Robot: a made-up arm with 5 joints. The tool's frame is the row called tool.
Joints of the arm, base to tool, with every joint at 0 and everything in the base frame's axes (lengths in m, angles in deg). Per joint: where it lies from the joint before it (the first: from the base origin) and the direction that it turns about. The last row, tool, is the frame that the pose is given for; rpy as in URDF.
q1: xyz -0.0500 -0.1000 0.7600 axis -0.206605 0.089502 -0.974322
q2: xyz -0.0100 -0.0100 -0.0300 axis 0 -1 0
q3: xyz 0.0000 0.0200 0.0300 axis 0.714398 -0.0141 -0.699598
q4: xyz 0.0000 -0.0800 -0.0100 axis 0 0 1
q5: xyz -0.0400 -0.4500 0.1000 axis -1 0 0
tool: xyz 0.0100 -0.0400 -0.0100 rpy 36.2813 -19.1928 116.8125
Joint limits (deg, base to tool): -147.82..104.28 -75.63..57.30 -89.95..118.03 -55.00..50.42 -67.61..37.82
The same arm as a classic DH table. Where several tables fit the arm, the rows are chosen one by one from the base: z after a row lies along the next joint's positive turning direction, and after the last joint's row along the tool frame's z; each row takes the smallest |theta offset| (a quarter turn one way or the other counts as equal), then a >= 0, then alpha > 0; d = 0 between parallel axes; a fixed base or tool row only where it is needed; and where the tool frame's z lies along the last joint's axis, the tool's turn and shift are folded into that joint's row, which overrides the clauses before.
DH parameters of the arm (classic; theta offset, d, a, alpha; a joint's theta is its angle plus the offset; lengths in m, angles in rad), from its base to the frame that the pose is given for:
base (fixed): 1.162 0.7865 -0.1116 -2.9145
q1: 1.1714 0.0588 -0.0036 -1.6604
q2: 1.0048 -0.0069 0.0214 1.5567
q3: -1.557 -0.0188 -0.08 -2.3456
q4: 0.0197 0.0915 -0.45 -1.5708
q5: 0.0399 0.0201 -0.0396 2.2753
tool (fixed): 0.5933 -0.0152 0 0
Joint limits (rad, base to tool): -2.5799..1.82 -1.32..1.0001 -1.5699..2.06 -0.9599..0.88 -1.18..0.6601

